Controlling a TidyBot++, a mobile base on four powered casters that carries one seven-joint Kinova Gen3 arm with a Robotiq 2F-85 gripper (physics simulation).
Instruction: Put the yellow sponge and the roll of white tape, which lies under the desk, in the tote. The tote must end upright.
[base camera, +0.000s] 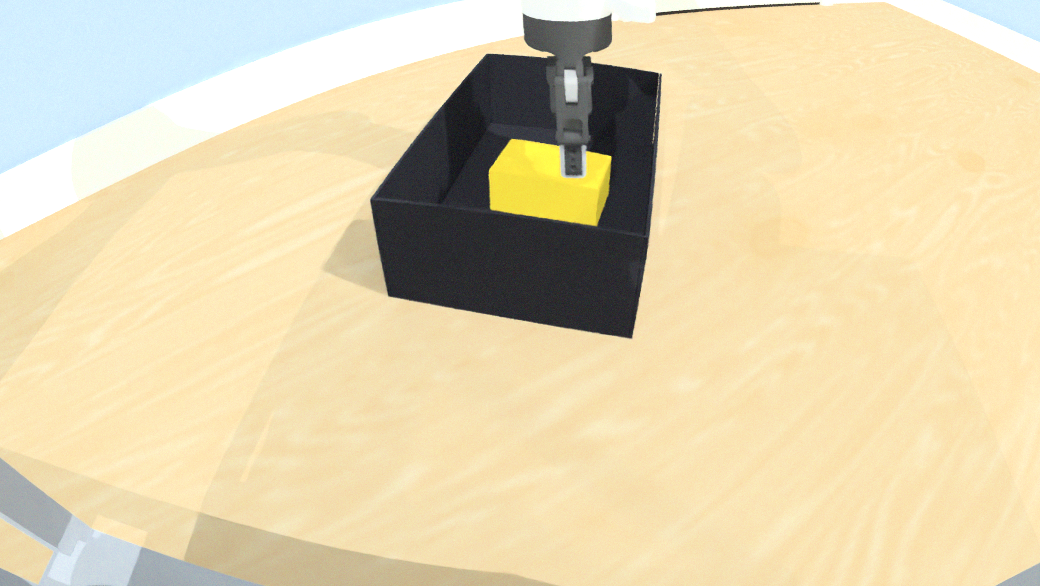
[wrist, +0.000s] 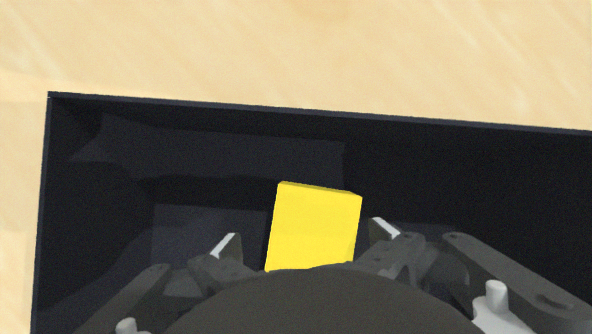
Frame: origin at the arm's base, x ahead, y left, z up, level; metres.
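Seen in the pictures: gripper, fingertip midpoint: (base camera: 572, 149) (wrist: 305, 239).
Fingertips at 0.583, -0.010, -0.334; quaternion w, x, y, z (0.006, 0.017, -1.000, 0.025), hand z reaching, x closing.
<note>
A point is followed by its place in that frame, as x, y, z.
The yellow sponge (base camera: 545, 190) {0.550, 0.012, -0.360} (wrist: 314, 227) {0.575, -0.014, -0.348} lies inside the black tote (base camera: 509, 269) {0.429, 0.032, -0.345} (wrist: 41, 210) {0.718, -0.047, -0.296}, on its floor, slightly turned relative to the tote's walls. The tote stands upright on the wooden floor. My gripper (base camera: 573, 163) {0.583, -0.010, -0.334} (wrist: 305, 239) {0.583, -0.010, -0.334} is open and reaches down into the tote. In the wrist view its two fingertips stand apart on either side of the sponge, with a gap at each side. The near end of the sponge is hidden behind the gripper's body in the wrist view. The roll of white tape and the desk cannot be made out in these views.
The tote's walls stand around the gripper's fingers, with the long wall's rim crossing the wrist view. Wooden floor (base camera: 582, 436) {0.323, -0.027, -0.396} (wrist: 300, 50) {0.573, -0.168, -0.396} surrounds the tote. Grey parts (base camera: 94, 549) show at the lower left of the base camera view. A white band and pale blue wall lie behind.
</note>
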